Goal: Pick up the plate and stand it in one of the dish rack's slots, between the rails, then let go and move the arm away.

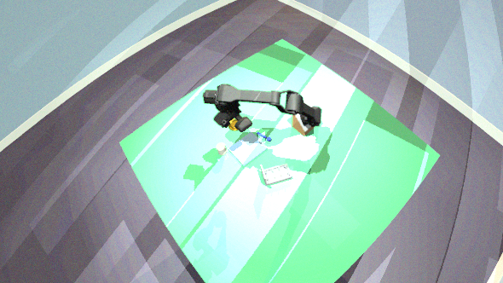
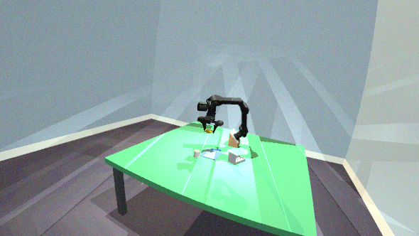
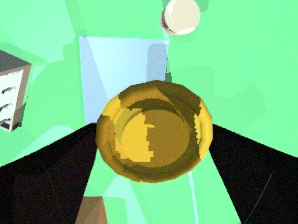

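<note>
Now: the dish rack 50 mm behind my gripper tip, 230 mm to the left of it and 160 mm below it. The rest, counted from my gripper tip: plate 10 mm above; then pale mat 20 mm behind, 30 mm to the left, 180 mm below; then white cup 90 mm ahead, 30 mm to the right, 150 mm below.
</note>
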